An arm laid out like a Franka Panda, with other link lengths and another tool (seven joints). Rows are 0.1 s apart.
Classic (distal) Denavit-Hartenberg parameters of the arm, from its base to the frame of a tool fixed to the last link. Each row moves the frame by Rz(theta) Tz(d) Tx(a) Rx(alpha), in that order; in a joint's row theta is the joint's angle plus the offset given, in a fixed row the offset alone. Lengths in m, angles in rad.
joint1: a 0; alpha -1.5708; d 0.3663; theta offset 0
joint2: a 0; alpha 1.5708; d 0; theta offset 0
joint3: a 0.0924; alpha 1.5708; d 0.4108; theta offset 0
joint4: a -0.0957; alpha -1.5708; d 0; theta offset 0
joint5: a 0; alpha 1.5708; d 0.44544; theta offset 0
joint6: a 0.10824; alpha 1.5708; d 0; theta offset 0
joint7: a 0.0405; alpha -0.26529; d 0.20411; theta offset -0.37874
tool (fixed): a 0; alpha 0; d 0.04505; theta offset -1.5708
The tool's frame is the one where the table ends.
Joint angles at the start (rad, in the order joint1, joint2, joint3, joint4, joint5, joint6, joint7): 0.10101, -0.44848, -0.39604, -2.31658, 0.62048, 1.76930, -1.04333
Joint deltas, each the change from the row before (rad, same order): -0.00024, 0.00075, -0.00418, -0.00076, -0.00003, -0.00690, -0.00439; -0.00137, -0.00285, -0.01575, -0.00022, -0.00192, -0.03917, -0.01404; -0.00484, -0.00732, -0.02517, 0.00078, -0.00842, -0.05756, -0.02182; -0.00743, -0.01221, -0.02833, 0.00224, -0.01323, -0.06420, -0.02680
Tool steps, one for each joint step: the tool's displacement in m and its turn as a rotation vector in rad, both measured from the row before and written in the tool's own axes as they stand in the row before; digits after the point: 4 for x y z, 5 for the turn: 0.0007, -0.0021, -0.0002, -0.00105, 0.00623, -0.00001; 0.0063, -0.0064, -0.0039, -0.00522, 0.03090, -0.00287; 0.0088, -0.0107, -0.0088, -0.00804, 0.03972, -0.00619; 0.0109, -0.0119, -0.0127, -0.01132, 0.03936, -0.01199
